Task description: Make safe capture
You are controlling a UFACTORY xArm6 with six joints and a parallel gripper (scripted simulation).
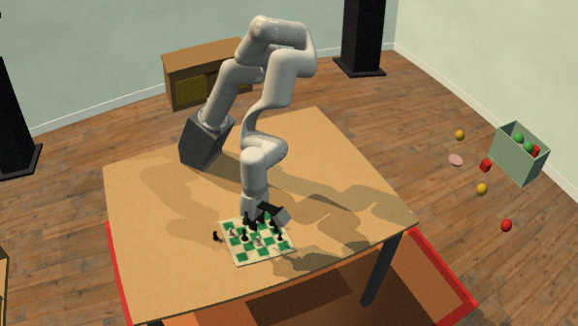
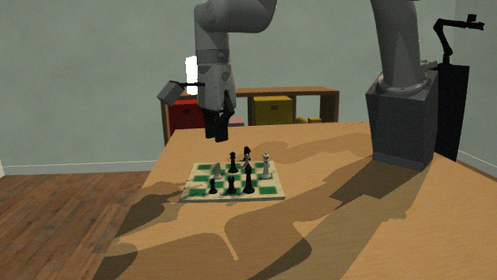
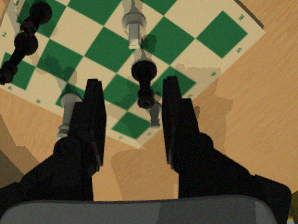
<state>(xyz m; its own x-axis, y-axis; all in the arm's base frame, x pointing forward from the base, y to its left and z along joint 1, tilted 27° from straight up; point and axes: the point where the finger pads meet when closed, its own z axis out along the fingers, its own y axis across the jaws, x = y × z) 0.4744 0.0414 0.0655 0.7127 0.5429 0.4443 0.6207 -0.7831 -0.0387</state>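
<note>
Right now my hand is 30 mm past the black piece, 40 mm to the left of it and 90 mm above it. From my hand the other things lie so: green-and-cream chessboard: 30 mm behind, 120 mm below; white pawn: 60 mm behind, 80 mm to the right, 100 mm below.
</note>
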